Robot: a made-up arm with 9 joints. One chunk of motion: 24 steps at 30 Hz.
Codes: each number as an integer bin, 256 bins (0 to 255) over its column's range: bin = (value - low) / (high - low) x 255, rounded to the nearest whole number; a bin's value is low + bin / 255 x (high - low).
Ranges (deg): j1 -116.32..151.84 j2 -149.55..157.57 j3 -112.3..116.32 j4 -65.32..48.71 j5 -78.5..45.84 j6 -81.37..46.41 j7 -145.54..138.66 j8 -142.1..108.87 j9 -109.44..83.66
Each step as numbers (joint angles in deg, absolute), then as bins.
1 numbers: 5.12 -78.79 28.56 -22.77 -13.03 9.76 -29.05 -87.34 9.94
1 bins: 115 59 157 95 134 182 105 56 158
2 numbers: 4.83 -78.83 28.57 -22.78 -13.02 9.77 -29.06 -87.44 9.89
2 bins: 115 59 157 95 134 182 105 56 158
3 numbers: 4.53 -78.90 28.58 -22.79 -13.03 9.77 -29.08 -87.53 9.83
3 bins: 115 59 157 95 134 182 104 55 158
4 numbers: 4.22 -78.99 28.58 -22.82 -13.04 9.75 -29.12 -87.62 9.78
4 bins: 115 59 157 95 134 182 104 55 157
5 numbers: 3.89 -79.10 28.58 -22.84 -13.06 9.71 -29.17 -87.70 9.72
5 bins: 114 58 157 95 134 182 104 55 157
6 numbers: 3.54 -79.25 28.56 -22.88 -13.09 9.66 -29.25 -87.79 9.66
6 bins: 114 58 157 95 134 182 104 55 157
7 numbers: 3.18 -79.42 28.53 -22.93 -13.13 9.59 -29.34 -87.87 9.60
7 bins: 114 58 157 95 134 182 104 55 157
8 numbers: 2.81 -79.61 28.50 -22.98 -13.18 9.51 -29.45 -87.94 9.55
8 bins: 113 58 157 95 134 181 104 55 157
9 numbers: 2.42 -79.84 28.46 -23.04 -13.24 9.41 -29.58 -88.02 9.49
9 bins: 113 58 157 95 134 181 104 55 157
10 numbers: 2.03 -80.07 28.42 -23.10 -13.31 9.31 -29.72 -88.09 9.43
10 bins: 113 58 157 94 134 181 104 55 157
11 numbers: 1.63 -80.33 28.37 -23.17 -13.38 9.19 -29.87 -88.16 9.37
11 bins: 112 57 157 94 134 181 104 55 157
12 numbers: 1.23 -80.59 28.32 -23.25 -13.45 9.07 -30.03 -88.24 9.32
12 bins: 112 57 157 94 133 180 104 55 157
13 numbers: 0.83 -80.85 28.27 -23.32 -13.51 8.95 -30.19 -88.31 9.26
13 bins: 111 57 157 94 133 180 103 55 157
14 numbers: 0.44 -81.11 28.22 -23.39 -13.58 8.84 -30.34 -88.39 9.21
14 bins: 111 57 157 94 133 180 103 55 157
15 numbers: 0.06 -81.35 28.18 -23.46 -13.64 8.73 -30.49 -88.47 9.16
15 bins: 111 57 157 94 133 180 103 54 157
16 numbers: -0.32 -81.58 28.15 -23.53 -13.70 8.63 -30.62 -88.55 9.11
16 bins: 110 56 157 93 133 180 103 54 157
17 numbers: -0.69 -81.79 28.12 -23.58 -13.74 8.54 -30.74 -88.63 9.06
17 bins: 110 56 157 93 133 179 103 54 156
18 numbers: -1.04 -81.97 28.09 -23.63 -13.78 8.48 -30.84 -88.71 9.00
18 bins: 110 56 157 93 133 179 103 54 156
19 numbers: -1.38 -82.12 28.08 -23.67 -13.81 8.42 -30.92 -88.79 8.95
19 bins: 109 56 157 93 133 179 103 54 156
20 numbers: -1.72 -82.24 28.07 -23.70 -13.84 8.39 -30.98 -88.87 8.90
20 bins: 109 56 157 93 133 179 103 54 156
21 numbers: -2.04 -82.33 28.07 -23.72 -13.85 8.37 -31.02 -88.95 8.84
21 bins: 109 56 157 93 133 179 103 54 156
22 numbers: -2.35 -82.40 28.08 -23.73 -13.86 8.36 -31.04 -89.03 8.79
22 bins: 108 56 157 93 133 179 103 54 156
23 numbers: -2.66 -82.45 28.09 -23.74 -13.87 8.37 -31.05 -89.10 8.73
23 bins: 108 56 157 93 133 179 103 54 156
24 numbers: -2.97 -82.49 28.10 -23.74 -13.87 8.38 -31.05 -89.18 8.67
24 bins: 108 56 157 93 133 179 103 54 156
